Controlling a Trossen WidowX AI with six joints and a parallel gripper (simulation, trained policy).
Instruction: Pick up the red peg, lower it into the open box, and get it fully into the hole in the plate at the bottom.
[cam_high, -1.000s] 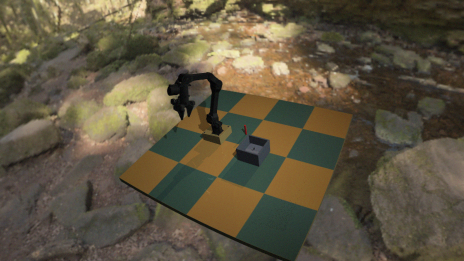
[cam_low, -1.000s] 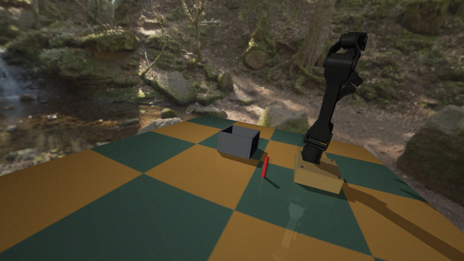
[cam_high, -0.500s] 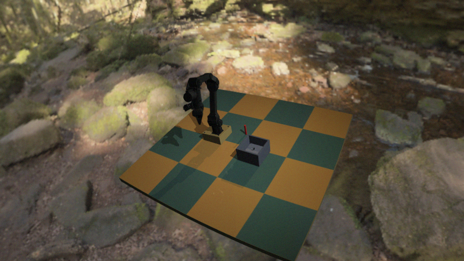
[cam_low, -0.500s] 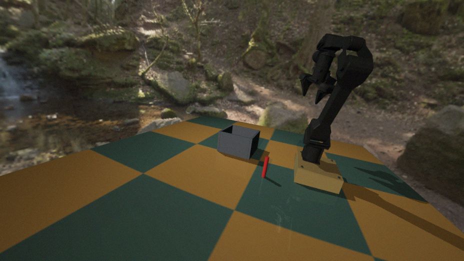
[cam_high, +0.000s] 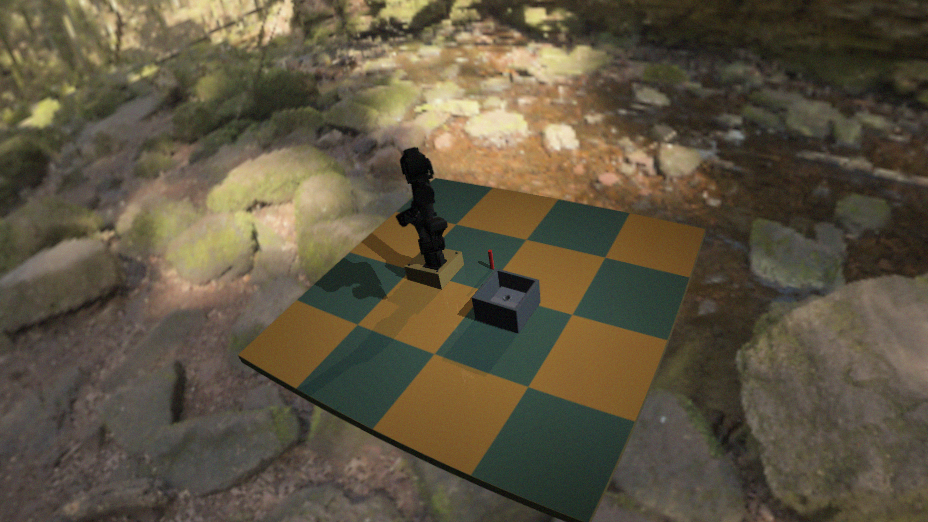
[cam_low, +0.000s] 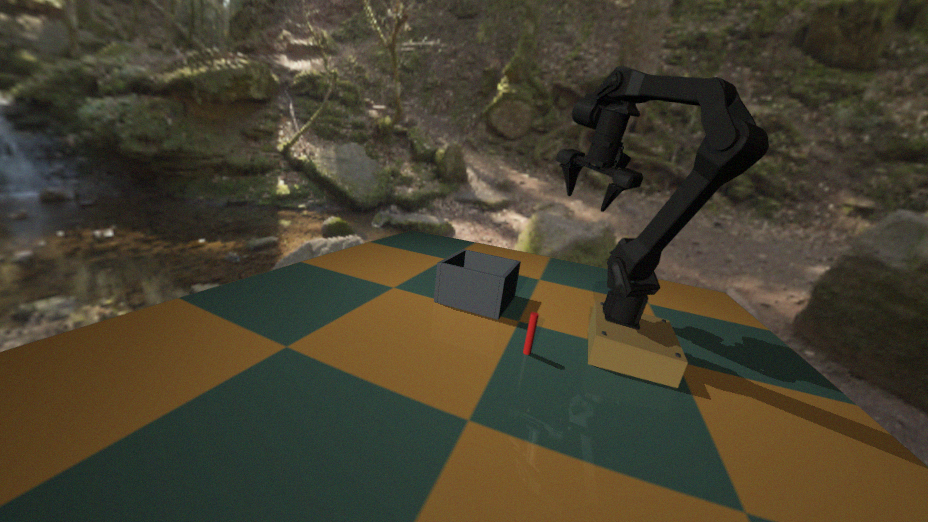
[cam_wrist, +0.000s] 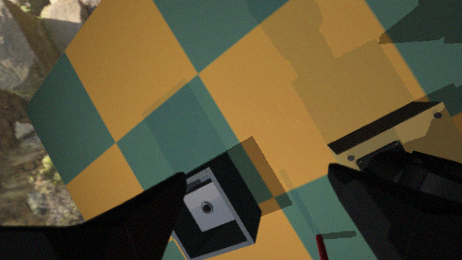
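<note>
Now: the red peg 5 cm ahead of my gripper tip, 26 cm to the left of it and 23 cm below it. Round my gripper tip: dark box 21 cm ahead, 7 cm to the left, 24 cm below; grey plate 21 cm ahead, 7 cm to the left, 22 cm below.
</note>
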